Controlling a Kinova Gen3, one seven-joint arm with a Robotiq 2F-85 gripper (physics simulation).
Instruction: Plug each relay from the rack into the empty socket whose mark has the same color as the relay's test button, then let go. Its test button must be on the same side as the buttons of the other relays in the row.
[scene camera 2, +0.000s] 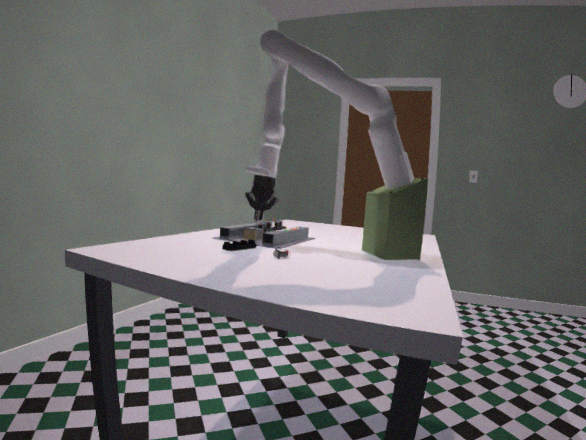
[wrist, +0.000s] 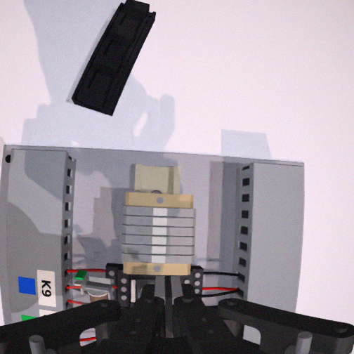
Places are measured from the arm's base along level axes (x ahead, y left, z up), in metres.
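Pixels of known places: gripper, fingertip midpoint: (scene camera 2: 257, 221); arm's base, origin of the base link: (scene camera 2: 399, 184).
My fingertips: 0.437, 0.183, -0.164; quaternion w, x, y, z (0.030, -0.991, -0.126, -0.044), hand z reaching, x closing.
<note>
For each thing: its top centre in the pictures, then the offset to it from my fingertips, as dx, dy, dz. Level surfaces: height alone.
- black rack, middle of its top: (scene camera 2: 240, 241) -0.082, +0.164, -0.046
- small grey thing with a reddish side, middle of its top: (scene camera 2: 282, 250) -0.239, +0.156, -0.048
- table, its level: dz -0.069
The black rack (scene camera 2: 239, 245) (wrist: 114, 60) lies on the table beside the panel; its compartments look empty. My gripper (scene camera 2: 258, 218) (wrist: 167, 290) is shut and empty, pointing down above the socket row. In the wrist view, a blue mark (wrist: 27, 285) sits beside the K9 label (wrist: 46, 288), with part of a green mark (wrist: 28, 318) below. A clear relay with a brown coil (wrist: 99, 296) and a green button (wrist: 80, 275) shows left of the fingers; its seating cannot be told. The first socket's screw terminals (wrist: 197, 281) show; the fingers hide much of the row.
Grey wire ducts (scene camera 2: 287, 236) (wrist: 277, 230) flank the row. Grey terminal blocks (wrist: 159, 235) between tan end pieces stand beyond the fingers. A small grey thing with a reddish side (scene camera 2: 281, 254) lies on the table (scene camera 2: 340, 270). The green arm base (scene camera 2: 392, 222) stands at the right.
</note>
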